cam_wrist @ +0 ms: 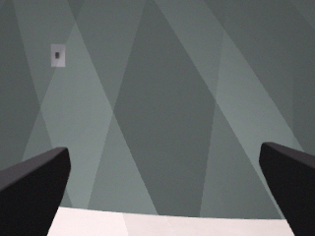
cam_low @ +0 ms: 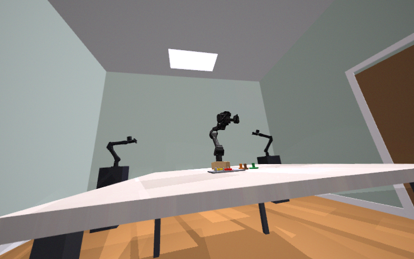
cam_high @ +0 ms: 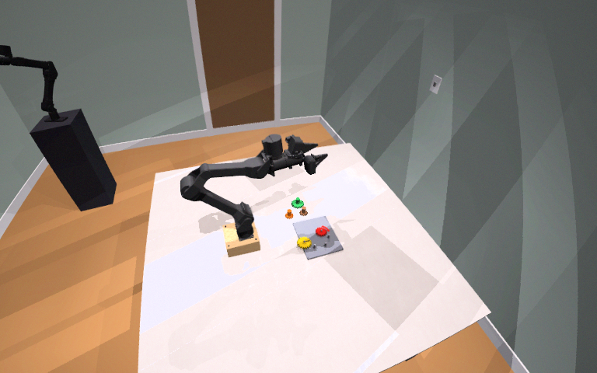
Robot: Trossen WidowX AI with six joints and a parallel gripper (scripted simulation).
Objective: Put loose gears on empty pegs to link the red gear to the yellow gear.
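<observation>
My gripper tip is 30 mm past the brown gear, 60 mm to the right of it and 390 mm above it. The rest, counted from my gripper tip: red gear: 80 mm to the right, 390 mm below; then green gear: 30 mm behind, 130 mm to the left, 390 mm below; then small orange gear: 100 mm behind, 70 mm to the left, 390 mm below.
</observation>
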